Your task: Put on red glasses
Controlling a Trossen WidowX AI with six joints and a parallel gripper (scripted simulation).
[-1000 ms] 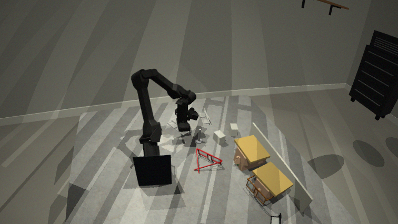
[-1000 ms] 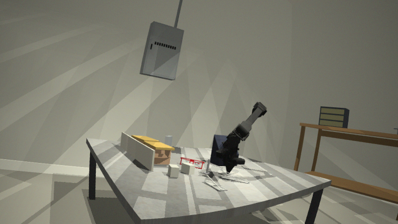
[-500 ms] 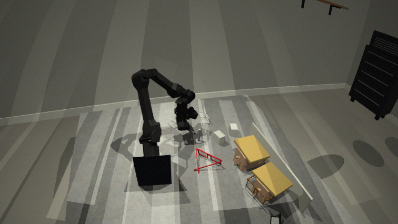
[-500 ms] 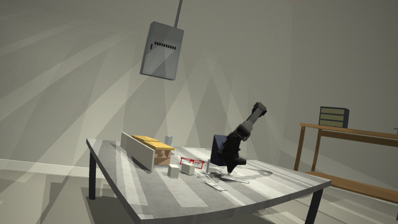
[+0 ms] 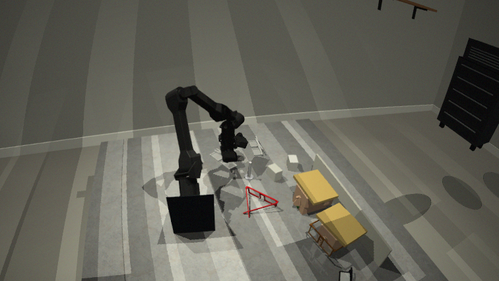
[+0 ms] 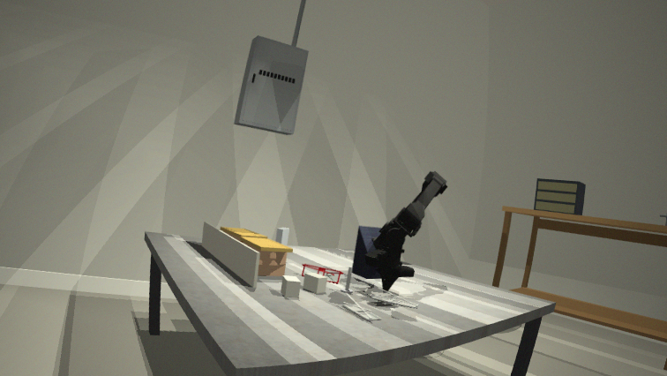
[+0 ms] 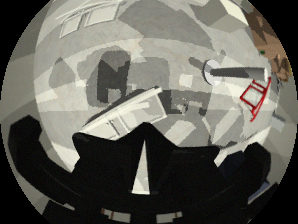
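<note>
Right now the pale wire glasses is 5 cm to the left of my gripper tip and 1 cm behind it. Round my gripper tip: short grey post (10 cm to the right, 7 cm ahead); white board (46 cm to the right, 36 cm ahead, 3 cm above).
</note>
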